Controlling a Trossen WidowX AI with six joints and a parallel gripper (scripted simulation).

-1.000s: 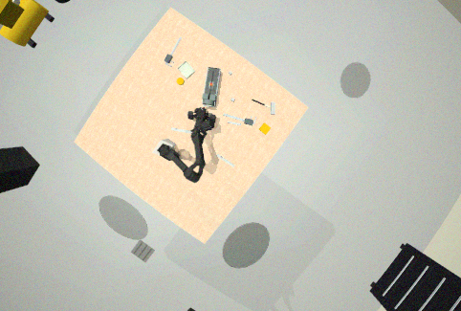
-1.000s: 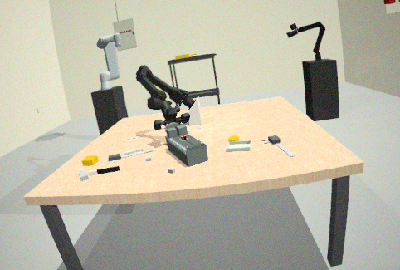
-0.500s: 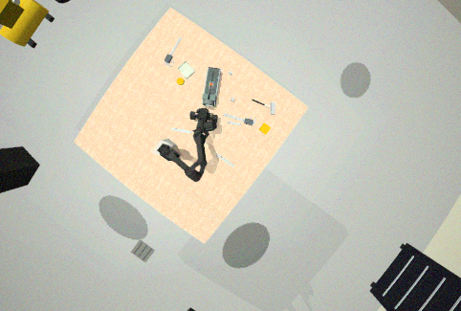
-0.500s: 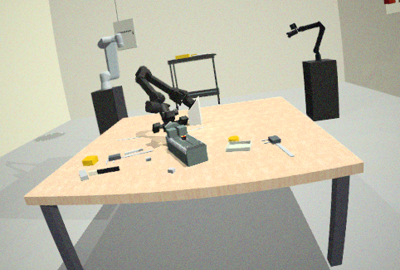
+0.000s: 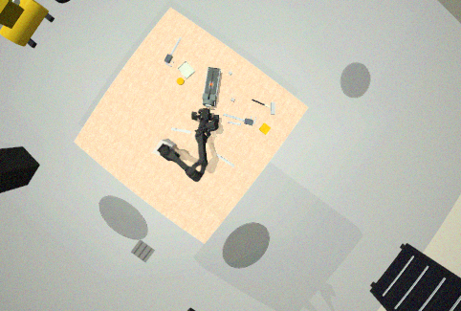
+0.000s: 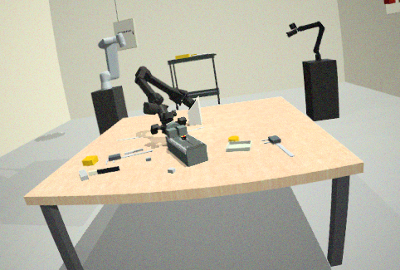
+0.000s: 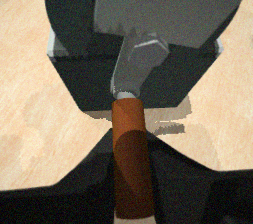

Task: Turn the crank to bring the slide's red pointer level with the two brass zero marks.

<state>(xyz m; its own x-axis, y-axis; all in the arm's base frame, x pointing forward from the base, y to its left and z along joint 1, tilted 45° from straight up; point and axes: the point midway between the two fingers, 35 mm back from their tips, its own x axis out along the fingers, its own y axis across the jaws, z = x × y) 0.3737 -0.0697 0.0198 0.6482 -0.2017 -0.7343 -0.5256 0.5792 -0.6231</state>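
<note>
My gripper tip is now 4 cm below the crank. Round my gripper tip: red pointer: 15 cm ahead, 8 cm to the left, 5 cm above; then brown crank handle: 3 cm above, 1 cm to the right, 1 cm behind; then yellow disc: 29 cm to the left, 3 cm ahead, 2 cm below.
</note>
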